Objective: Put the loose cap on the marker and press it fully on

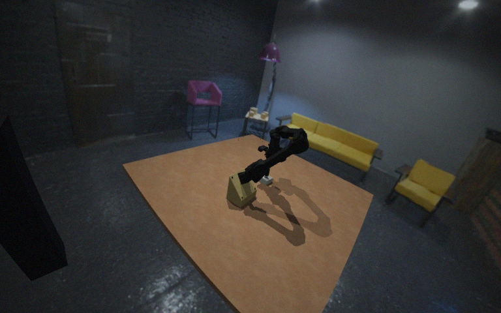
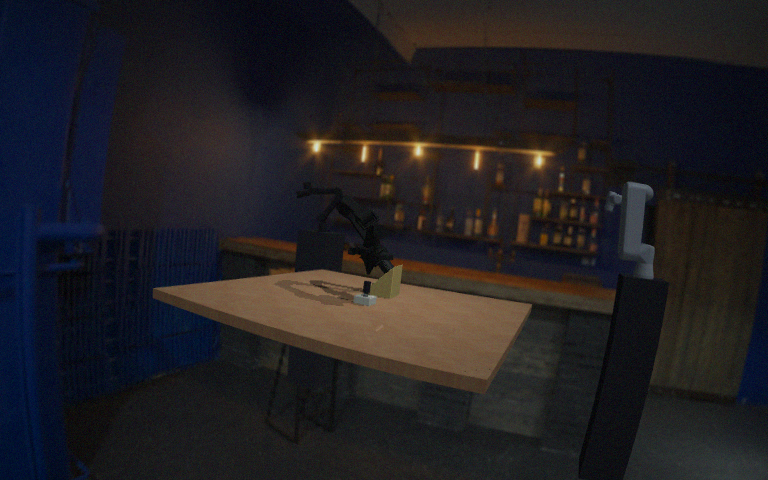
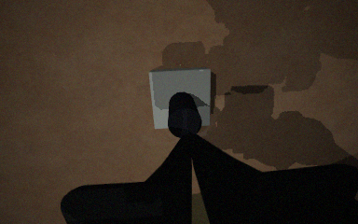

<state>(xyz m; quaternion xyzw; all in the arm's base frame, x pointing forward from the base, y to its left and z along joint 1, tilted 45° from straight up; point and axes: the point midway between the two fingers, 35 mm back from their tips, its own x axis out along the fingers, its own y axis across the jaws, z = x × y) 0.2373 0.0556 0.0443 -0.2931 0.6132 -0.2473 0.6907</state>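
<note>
Now: the marker cap 50 mm below my gripper tip. Round my gripper tip: holder block: 110 mm below.
</note>
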